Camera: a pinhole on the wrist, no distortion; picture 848 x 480 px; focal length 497.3 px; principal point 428.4 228.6 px. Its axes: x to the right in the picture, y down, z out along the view. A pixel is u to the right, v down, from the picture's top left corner.
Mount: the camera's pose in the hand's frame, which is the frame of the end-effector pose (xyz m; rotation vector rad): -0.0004 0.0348 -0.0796 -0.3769 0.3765 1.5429
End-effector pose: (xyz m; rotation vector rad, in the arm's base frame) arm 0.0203 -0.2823 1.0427 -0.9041 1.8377 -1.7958
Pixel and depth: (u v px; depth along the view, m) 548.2 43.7 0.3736
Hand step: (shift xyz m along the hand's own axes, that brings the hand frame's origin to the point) 0.1375 0.2879 0.2101
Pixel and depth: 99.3 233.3 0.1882
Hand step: -0.0018 0.0113 0.1448
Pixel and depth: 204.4 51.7 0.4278
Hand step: 0.1521 0.0622 0.3887
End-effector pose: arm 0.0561 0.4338 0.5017 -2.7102 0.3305 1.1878
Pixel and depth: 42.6 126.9 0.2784
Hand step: 0.0572 -0.0279 0.2670
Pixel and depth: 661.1 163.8 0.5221
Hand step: 0.0657 0.4930 0.2706
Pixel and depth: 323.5 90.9 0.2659
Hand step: 0.0731 0.1082 0.1821
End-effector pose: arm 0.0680 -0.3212 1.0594 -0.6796 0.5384 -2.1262
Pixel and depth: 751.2 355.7 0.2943
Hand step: -0.0770 0.3398 0.0933
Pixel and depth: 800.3 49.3 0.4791
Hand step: 0.1699 0.5747 0.1797
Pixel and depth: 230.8 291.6 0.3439
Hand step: -0.0438 0.0722 0.2886
